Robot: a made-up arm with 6 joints.
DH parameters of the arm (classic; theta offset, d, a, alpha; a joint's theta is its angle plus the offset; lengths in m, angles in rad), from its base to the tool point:
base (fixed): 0 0.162 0.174 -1.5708
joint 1: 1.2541 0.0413 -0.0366 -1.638
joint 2: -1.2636 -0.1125 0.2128 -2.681
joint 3: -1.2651 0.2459 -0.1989 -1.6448
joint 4: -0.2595 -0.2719 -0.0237 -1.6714
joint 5: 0 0.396 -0.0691 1.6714
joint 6: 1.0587 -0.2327 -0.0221 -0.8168
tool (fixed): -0.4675 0.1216 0 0
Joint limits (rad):
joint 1: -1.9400..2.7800
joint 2: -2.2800..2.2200
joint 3: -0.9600..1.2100
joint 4: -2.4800..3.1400
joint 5: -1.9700..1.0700
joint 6: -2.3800..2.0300
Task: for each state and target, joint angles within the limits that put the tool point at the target. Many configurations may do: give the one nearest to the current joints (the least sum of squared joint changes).
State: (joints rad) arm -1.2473 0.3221 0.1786 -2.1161 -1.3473 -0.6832
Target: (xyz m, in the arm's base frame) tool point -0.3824 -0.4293 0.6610
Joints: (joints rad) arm -1.9400 1.0466 0.3361 -2.4800 -1.3784 -0.7502
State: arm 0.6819 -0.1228 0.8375 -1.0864 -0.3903 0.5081
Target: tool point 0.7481 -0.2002 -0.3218
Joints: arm -0.0173 0.3378 1.0480 -2.0533 -0.8867 0.2244
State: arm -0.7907 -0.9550 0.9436 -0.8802 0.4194 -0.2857
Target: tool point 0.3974 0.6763 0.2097
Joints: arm -1.0696 -0.8237 1.0623 -1.6737 0.3217 -0.4114
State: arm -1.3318 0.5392 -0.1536 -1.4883 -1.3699 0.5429
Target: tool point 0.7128 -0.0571 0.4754
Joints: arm -1.2114 -0.1627 0.3988 -1.4440 -1.5248 0.4829
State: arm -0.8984 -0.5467 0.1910 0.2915 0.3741 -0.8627
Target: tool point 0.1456 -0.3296 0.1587
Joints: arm -0.7996 -0.8921 0.1344 0.1131 0.4426 -0.7120
